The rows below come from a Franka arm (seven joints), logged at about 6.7 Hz.
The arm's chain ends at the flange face. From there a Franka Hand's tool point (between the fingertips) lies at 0.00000 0.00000 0.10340 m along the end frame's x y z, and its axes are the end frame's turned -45 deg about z.
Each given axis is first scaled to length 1.
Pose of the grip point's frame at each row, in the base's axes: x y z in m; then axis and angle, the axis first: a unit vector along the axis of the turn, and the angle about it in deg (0 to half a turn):
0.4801, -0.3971, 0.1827, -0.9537, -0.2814, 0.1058, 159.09
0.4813, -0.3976, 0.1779, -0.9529, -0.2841, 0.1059, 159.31
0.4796, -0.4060, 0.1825, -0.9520, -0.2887, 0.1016, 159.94
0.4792, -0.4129, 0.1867, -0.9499, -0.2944, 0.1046, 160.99
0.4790, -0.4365, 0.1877, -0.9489, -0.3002, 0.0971, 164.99
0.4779, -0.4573, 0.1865, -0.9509, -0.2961, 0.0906, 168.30
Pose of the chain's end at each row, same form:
0.5107, -0.4263, 0.2771, -0.9805, 0.1041, 0.1669, 165.31
0.5119, -0.4264, 0.2724, -0.9809, 0.1013, 0.1663, 165.52
0.5092, -0.4339, 0.2776, -0.9823, 0.0968, 0.1603, 165.91
0.5091, -0.4387, 0.2823, -0.9830, 0.0909, 0.1595, 167.01
0.5058, -0.4560, 0.2857, -0.9865, 0.0853, 0.1394, 170.38
0.5017, -0.4717, 0.2861, -0.9884, 0.0900, 0.1225, 173.16

